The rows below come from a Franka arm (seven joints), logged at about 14 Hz.
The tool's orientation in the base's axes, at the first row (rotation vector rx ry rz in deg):
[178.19 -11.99 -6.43]
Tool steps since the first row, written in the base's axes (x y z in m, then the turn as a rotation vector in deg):
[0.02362 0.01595 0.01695 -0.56 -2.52 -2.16]
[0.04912 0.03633 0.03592 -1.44 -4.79 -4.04]
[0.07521 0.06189 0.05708 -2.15 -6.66 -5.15]
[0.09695 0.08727 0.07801 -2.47 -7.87 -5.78]
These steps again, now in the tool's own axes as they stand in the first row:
[0.02001 -0.01848 -0.01891 -0.06 2.51 2.24]
[0.04114 -0.04154 -0.04006 -0.49 4.83 4.22]
[0.06200 -0.06976 -0.06352 -0.87 6.74 5.41]
[0.07860 -0.09722 -0.08643 -0.98 7.97 6.08]

